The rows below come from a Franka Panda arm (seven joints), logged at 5 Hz.
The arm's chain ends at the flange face. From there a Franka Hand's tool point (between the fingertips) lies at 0.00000 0.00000 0.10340 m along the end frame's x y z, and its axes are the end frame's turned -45 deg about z.
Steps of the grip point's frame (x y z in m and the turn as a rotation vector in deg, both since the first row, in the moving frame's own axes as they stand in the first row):
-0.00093 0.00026 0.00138 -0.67 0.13 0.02
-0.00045 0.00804 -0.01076 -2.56 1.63 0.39
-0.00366 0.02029 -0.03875 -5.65 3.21 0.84
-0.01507 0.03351 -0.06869 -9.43 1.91 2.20
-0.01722 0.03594 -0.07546 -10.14 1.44 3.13
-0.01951 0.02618 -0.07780 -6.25 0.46 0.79
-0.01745 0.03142 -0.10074 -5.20 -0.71 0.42
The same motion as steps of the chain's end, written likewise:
-0.00149 0.00015 0.00139 -0.38 0.57 0.02
0.00003 0.00480 -0.01061 -0.66 2.96 0.39
0.00050 0.01375 -0.03809 -1.73 6.26 0.84
-0.00118 0.02453 -0.06724 -5.32 8.02 2.20
-0.00115 0.02615 -0.07381 -6.15 8.19 3.13
-0.00378 0.02488 -0.07718 -4.09 4.74 0.79
0.00418 0.02700 -0.10031 -4.18 3.17 0.42

